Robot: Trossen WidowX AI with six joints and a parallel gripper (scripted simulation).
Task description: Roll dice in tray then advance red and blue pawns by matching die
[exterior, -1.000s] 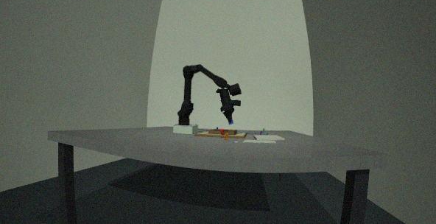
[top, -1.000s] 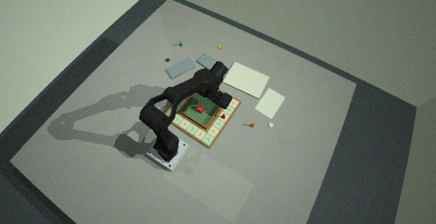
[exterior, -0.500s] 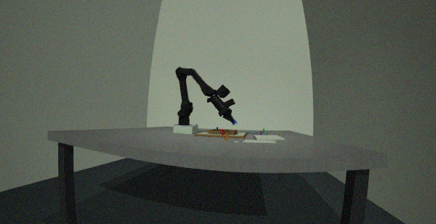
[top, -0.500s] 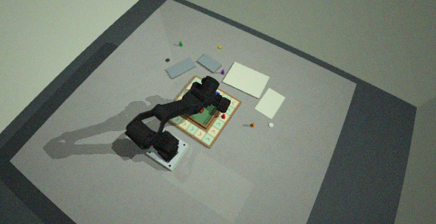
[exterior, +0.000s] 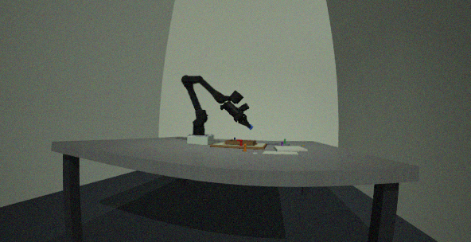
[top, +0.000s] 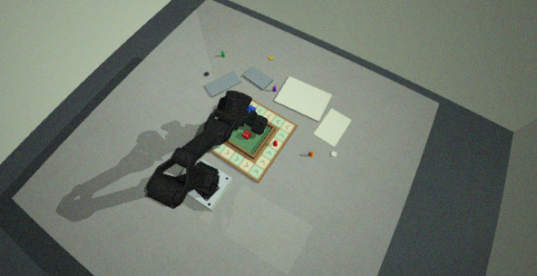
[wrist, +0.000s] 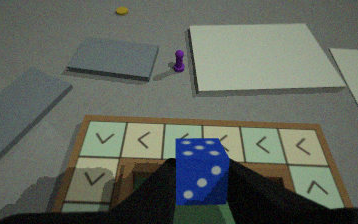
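The red pawn is 130 mm to the right of my gripper tip, 90 mm below it and 10 mm behind it. From my gripper tip the other things lie so: green tray: 110 mm below, 50 mm behind, 20 mm to the right; blue pawn: 130 mm behind, 90 mm below, 80 mm to the left; purple pawn: 180 mm ahead, 100 mm below, 40 mm to the left.
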